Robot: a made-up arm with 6 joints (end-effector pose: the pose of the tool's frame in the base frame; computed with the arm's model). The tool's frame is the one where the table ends. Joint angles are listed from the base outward.
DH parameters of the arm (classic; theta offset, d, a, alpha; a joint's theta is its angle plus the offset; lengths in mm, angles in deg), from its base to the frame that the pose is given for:
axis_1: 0 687.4 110.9 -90
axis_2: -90 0 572.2 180
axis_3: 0 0 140.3 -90
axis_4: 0 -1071.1 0 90
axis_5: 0 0 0 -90
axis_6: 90 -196.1 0 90
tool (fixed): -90 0 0 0
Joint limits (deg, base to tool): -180..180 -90..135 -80.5..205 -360..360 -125..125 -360..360
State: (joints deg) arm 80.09 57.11 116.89 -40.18 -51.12 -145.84
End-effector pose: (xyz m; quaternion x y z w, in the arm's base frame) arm 0.1047 1.1715 2.0419 -0.5685 -0.8038 -0.1727 0.0291
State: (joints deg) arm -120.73 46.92 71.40 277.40 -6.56 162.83
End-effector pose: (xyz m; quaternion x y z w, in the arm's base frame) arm -0.8108 -1.4073 1.7278 -0.4829 0.4603 -0.6870 0.2881
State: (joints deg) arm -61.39 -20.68 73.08 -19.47 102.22 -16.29
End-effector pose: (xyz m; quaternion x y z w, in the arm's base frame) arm -0.2854 0.3899 2.2291 0.3673 0.9076 -0.1897 0.0729
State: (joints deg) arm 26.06 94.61 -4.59 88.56 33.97 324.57
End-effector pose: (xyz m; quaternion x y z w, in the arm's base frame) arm 0.5135 0.3731 -0.5993 -0.2055 0.5298 0.6287 0.5308
